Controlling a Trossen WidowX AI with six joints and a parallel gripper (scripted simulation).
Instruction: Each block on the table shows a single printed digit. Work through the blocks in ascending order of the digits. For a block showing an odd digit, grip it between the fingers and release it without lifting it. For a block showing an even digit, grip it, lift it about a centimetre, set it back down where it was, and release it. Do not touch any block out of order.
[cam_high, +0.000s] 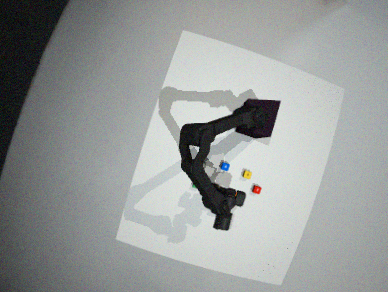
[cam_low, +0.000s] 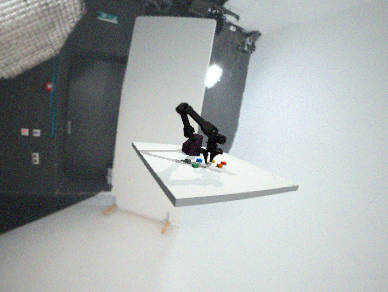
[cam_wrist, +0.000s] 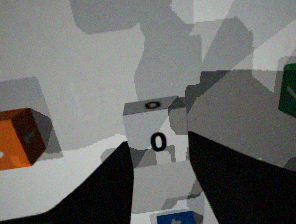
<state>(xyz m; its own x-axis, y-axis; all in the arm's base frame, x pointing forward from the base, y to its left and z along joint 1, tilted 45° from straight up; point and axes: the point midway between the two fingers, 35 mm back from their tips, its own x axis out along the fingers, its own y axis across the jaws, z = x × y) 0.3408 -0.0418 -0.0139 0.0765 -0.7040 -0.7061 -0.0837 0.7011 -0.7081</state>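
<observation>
The orange block is 10 cm to the left of my gripper tip and 1 cm below it. Also, from my gripper tip: white block: 1 cm ahead; then green block: 2 cm ahead, 11 cm to the right, 1 cm below; then blue block: 10 cm behind, 2 cm to the right, 1 cm below.
</observation>
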